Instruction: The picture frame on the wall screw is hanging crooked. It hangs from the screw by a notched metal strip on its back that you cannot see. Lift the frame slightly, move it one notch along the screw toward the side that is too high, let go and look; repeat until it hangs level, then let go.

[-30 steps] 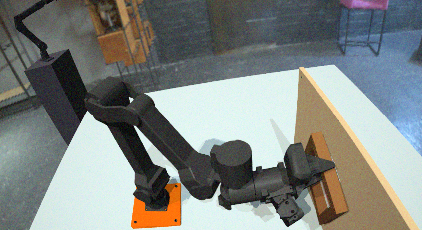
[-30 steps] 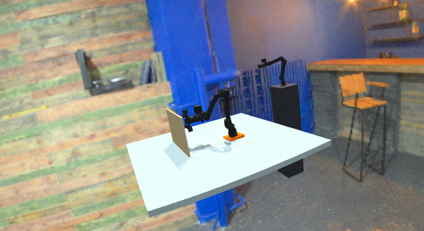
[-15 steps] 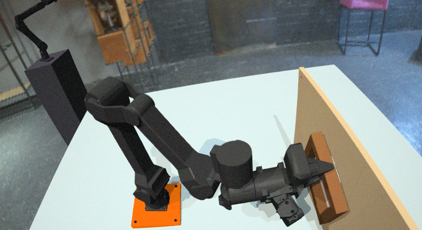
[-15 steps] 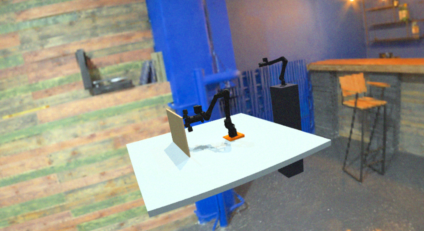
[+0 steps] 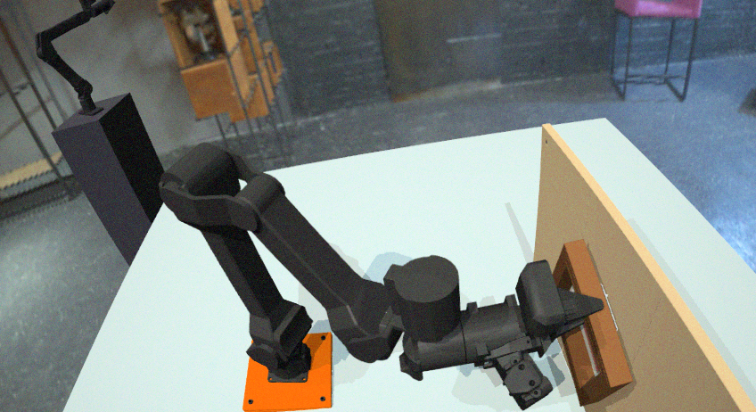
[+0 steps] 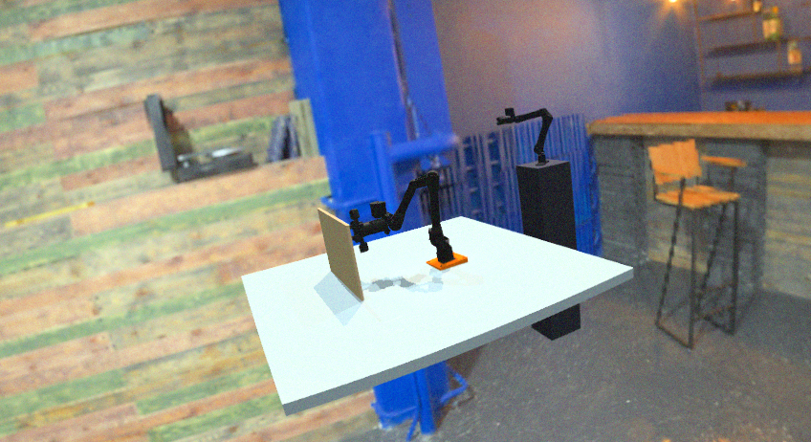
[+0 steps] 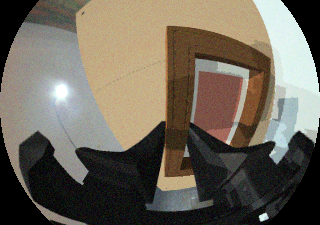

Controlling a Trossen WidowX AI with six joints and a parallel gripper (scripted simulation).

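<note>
Now: the brown picture frame 5 cm below my gripper tip and 1 cm to the left of it. The rest, counted from my gripper tip: tan wall board (6 cm below, 1 cm to the left, 1 cm ahead).
</note>
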